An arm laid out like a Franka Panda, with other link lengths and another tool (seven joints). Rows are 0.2 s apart.
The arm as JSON. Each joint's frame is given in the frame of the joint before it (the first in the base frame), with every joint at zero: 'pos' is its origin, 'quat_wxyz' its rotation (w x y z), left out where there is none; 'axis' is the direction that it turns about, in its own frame. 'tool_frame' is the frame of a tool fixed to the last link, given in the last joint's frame.
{
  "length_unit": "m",
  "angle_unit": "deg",
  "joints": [
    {
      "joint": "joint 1",
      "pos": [
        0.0,
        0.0,
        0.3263
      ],
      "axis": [
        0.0,
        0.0,
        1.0
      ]
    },
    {
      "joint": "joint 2",
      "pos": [
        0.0,
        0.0,
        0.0
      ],
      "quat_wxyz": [
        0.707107,
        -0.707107,
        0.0,
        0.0
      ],
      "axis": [
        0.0,
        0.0,
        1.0
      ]
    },
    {
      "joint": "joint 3",
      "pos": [
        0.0,
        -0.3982,
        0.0
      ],
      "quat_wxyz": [
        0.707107,
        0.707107,
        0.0,
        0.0
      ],
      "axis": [
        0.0,
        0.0,
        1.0
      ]
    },
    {
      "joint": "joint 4",
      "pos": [
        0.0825,
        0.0,
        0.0
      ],
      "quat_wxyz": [
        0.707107,
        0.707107,
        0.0,
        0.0
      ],
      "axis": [
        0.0,
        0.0,
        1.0
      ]
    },
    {
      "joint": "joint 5",
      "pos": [
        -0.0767,
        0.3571,
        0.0
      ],
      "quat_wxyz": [
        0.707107,
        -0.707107,
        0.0,
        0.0
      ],
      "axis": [
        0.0,
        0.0,
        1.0
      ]
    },
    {
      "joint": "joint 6",
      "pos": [
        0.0,
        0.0,
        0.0
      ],
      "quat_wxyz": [
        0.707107,
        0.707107,
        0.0,
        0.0
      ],
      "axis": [
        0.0,
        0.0,
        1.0
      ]
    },
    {
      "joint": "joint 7",
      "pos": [
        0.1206,
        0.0,
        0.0
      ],
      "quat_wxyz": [
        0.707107,
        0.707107,
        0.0,
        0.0
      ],
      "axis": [
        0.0,
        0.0,
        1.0
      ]
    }
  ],
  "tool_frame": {
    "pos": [
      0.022,
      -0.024,
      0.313
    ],
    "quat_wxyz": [
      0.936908,
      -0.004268,
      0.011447,
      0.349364
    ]
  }
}
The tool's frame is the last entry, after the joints.
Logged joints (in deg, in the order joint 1, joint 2, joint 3, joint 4, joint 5, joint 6, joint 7), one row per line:
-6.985 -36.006 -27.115 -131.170 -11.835 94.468 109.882
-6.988 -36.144 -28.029 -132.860 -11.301 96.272 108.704
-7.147 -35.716 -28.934 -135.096 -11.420 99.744 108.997
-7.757 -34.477 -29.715 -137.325 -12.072 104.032 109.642
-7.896 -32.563 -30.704 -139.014 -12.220 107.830 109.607
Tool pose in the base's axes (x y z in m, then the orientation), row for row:
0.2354 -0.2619 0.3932 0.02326 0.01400 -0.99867 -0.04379
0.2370 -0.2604 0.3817 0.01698 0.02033 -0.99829 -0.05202
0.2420 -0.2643 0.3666 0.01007 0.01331 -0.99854 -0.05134
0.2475 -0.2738 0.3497 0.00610 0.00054 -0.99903 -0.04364
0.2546 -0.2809 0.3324 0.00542 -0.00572 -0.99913 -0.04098
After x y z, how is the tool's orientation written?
As a quaternion, w x y z.
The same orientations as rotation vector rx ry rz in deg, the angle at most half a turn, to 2 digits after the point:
2.48 -177.15 -7.77
3.62 -177.78 -9.26
2.38 -178.59 -9.18
0.10 -179.13 -7.82
-1.03 -179.23 -7.35

